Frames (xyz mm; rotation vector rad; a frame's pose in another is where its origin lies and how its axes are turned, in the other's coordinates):
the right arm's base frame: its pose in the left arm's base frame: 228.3 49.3 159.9 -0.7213 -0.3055 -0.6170
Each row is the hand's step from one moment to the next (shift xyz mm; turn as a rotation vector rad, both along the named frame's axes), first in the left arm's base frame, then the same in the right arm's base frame.
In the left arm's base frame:
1: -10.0 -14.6 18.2 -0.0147 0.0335 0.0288
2: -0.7 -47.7 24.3 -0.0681 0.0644 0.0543
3: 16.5 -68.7 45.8 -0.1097 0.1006 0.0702
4: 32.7 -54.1 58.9 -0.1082 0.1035 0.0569
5: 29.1 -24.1 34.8 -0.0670 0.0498 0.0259
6: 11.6 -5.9 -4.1 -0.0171 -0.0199 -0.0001
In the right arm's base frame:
1: 6.7 -24.2 3.5 -0.0122 -0.0045 0.0447
2: 30.6 -41.0 -15.6 -0.0551 -0.0329 0.0873
3: 62.8 -53.8 -15.7 -0.0954 -0.0458 0.1260
4: 75.4 -42.1 3.0 -0.1016 -0.0362 0.1184
5: 48.9 -14.2 6.7 -0.0613 -0.0259 0.0567
6: 9.6 5.9 -7.6 -0.0051 -0.0222 -0.0130

